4 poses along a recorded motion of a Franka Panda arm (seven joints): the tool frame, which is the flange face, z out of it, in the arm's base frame.
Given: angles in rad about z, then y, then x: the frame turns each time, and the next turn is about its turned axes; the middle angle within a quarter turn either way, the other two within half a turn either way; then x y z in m.
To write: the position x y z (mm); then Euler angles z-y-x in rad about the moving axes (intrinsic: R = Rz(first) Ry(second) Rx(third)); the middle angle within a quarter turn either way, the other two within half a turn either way. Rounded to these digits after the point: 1 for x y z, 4 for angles.
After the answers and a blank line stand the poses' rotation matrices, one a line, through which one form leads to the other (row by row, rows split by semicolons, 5 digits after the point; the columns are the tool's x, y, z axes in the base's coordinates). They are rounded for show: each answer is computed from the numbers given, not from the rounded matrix.
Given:
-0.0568 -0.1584 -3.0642 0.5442 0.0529 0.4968
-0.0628 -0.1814 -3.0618 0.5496 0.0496 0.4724
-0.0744 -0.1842 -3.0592 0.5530 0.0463 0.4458
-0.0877 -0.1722 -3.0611 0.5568 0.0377 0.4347
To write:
544.2 52.9 496.8 -0.0568 -0.1584 -3.0642
549.6 49.6 472.4 -0.0628 -0.1814 -3.0618
553.0 46.3 445.8 -0.0744 -0.1842 -3.0592
556.8 37.7 434.7 -0.0877 -0.1722 -3.0611

0.98589 -0.04442 0.16140; -0.05606 -0.99609 0.06826; 0.15774 -0.07635 -0.98453
0.98165 -0.04821 0.18448; -0.06173 -0.99576 0.06826; 0.18041 -0.07840 -0.98046
0.98036 -0.05905 0.18815; -0.07307 -0.99497 0.06850; 0.18316 -0.08091 -0.97975
0.98142 -0.07358 0.17718; -0.08629 -0.99414 0.06514; 0.17135 -0.07922 -0.98202

